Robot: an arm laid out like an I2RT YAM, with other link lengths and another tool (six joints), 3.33 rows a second.
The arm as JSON. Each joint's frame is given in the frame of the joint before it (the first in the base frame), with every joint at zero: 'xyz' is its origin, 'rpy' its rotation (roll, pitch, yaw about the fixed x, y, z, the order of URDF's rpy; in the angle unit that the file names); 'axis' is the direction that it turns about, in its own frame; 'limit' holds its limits. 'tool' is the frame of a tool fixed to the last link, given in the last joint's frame.
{
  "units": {
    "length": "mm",
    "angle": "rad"
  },
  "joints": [
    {
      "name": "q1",
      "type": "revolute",
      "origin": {
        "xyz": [
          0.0,
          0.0,
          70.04
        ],
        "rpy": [
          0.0,
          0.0,
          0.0
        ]
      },
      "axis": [
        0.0,
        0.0,
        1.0
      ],
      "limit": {
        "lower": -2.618,
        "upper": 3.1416
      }
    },
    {
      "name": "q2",
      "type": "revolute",
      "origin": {
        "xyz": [
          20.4,
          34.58,
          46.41
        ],
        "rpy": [
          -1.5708,
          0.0,
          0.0
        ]
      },
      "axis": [
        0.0,
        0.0,
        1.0
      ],
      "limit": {
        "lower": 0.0,
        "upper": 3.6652
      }
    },
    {
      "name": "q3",
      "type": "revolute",
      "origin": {
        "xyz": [
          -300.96,
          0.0,
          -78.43
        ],
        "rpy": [
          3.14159,
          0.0,
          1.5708
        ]
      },
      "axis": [
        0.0,
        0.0,
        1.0
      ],
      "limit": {
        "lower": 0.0,
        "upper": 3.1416
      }
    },
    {
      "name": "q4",
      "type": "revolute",
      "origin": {
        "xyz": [
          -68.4,
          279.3,
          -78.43
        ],
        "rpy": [
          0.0,
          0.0,
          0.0
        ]
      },
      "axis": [
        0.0,
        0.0,
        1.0
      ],
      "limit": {
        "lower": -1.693,
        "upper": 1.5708
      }
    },
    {
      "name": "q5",
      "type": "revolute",
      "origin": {
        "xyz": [
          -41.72,
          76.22,
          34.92
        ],
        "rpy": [
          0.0,
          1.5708,
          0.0
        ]
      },
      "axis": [
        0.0,
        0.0,
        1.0
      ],
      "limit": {
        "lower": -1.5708,
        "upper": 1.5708
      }
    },
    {
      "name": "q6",
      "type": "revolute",
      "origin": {
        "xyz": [
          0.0,
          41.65,
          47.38
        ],
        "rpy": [
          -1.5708,
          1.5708,
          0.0
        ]
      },
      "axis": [
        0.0,
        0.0,
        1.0
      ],
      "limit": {
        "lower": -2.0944,
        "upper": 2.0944
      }
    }
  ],
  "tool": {
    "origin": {
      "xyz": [
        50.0,
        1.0,
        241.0
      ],
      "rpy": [
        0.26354,
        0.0,
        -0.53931
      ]
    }
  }
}
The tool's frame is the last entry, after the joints.
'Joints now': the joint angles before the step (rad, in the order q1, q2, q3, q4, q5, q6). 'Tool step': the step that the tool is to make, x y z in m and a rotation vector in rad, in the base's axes. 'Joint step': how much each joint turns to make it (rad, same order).
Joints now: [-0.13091, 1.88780, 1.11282, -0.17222, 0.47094, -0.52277]
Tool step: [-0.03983, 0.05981, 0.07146, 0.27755, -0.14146, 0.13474]
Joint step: [-0.08858, -0.35040, -0.15502, -0.10627, -0.37198, 0.01046]
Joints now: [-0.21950, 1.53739, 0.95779, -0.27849, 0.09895, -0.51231]
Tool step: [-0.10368, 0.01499, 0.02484, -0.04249, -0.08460, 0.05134]
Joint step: [-0.07522, -0.47395, -0.34061, -0.03397, -0.07324, -0.10516]
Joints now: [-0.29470, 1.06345, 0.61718, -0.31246, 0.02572, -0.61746]
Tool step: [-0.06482, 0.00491, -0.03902, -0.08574, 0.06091, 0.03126]
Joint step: [-0.02956, -0.23928, -0.19035, -0.07642, 0.02644, -0.11429]
